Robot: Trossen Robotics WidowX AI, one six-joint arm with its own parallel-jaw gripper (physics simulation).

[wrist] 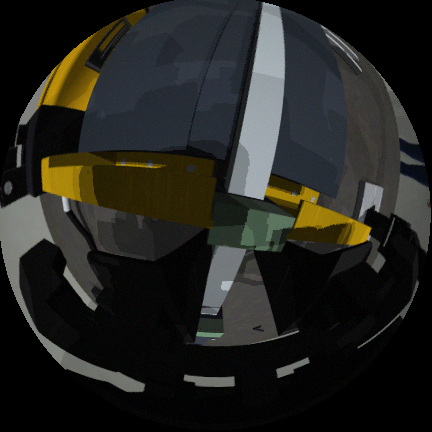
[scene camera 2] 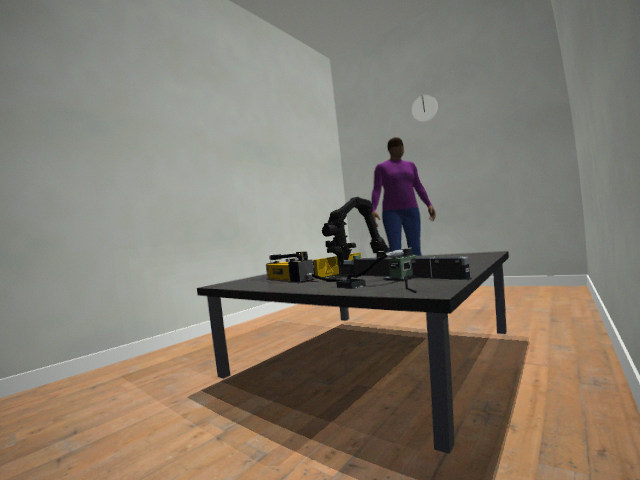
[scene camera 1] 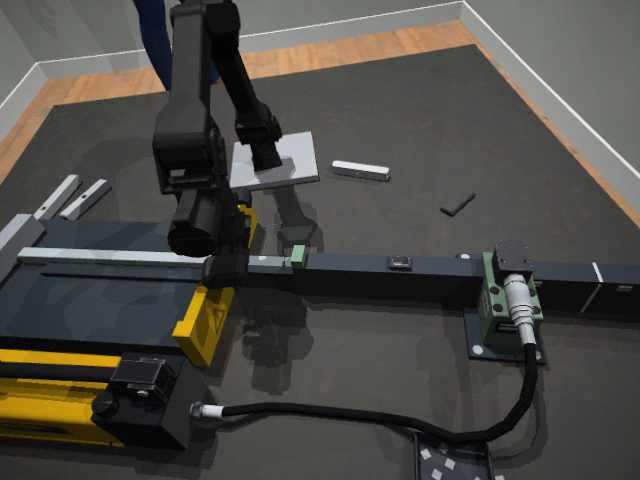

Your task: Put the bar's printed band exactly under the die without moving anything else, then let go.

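Seen in the pictures: gripper, fingertip midpoint: [scene camera 2: 344, 263]; arm's base, link origin: [wrist: 367, 219] [scene camera 1: 266, 161].
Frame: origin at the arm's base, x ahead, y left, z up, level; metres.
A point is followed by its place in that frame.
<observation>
The long pale bar [scene camera 1: 113, 255] {x 0.249, y -0.306, z 0.061 m} [wrist: 265, 95] {x 0.303, y -0.179, z 0.061 m} runs along the dark blue bed and under a green block [wrist: 251, 225] {x 0.329, y -0.120, z 0.084 m}, apparently the die, between yellow guards. In scene camera 1 the gripper hides that block. My gripper [scene camera 1: 225, 276] [wrist: 231, 232] {x 0.335, y -0.093, z 0.041 m} is shut on the bar right beside the green block, which covers part of the fingertips in the wrist view. The bar shows beyond the fingers, towards a green stop [scene camera 1: 298, 255] {x 0.384, y 0.000, z 0.084 m} [wrist: 210, 327] {x 0.372, y -0.007, z 0.078 m}. A small bright patch [scene camera 1: 262, 257] {x 0.347, y -0.057, z 0.061 m} [wrist: 227, 285] {x 0.346, y -0.057, z 0.061 m} shows on that part; I cannot tell whether it is the printed band.
Yellow guards [scene camera 1: 206, 320] {x 0.433, y -0.160, z 0.052 m} [wrist: 135, 190] {x 0.368, y -0.143, z 0.084 m} stand close to the gripper. A dark rail [scene camera 1: 361, 281] {x 0.433, y 0.086, z 0.039 m} extends right to a green unit [scene camera 1: 491, 310] {x 0.562, y 0.227, z 0.074 m} with a black cable [scene camera 1: 336, 413] {x 0.604, y -0.010, z 0.002 m}. A yellow machine [scene camera 1: 51, 410] {x 0.515, y -0.352, z 0.075 m} stands front left. A white bar piece [scene camera 1: 360, 169] {x 0.127, y 0.190, z 0.011 m} and hex key [scene camera 1: 454, 209] {x 0.303, y 0.320, z -0.002 m} lie behind the rail.
</observation>
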